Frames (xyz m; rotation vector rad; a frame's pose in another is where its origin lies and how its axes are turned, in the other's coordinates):
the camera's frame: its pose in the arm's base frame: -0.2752 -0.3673 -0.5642 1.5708 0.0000 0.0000
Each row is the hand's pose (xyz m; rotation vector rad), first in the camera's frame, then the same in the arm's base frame.
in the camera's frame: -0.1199 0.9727 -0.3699 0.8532 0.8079 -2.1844
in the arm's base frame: -0.3951 0.0026 0.4085 -1.4434 -2.5340 1.1657
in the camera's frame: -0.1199 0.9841 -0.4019 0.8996 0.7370 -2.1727
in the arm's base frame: -0.3951 0.0346 0.4199 -1.4946 -2.4605 1.2141
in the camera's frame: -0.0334 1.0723 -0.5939 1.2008 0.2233 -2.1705
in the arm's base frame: -0.3086 0.2266 0.5081 -1.6263 -1.9070 1.5512
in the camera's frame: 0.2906 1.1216 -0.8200 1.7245 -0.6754 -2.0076
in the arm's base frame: 0.0154 0.4527 0.5574 -1.5478 -0.8994 1.8114
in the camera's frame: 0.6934 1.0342 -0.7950 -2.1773 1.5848 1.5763
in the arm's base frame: 0.4182 0.4277 0.4700 -1.1746 0.0047 1.7316
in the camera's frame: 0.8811 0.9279 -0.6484 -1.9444 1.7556 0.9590
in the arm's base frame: 0.6059 0.2811 0.3637 -0.8349 0.4592 1.5647
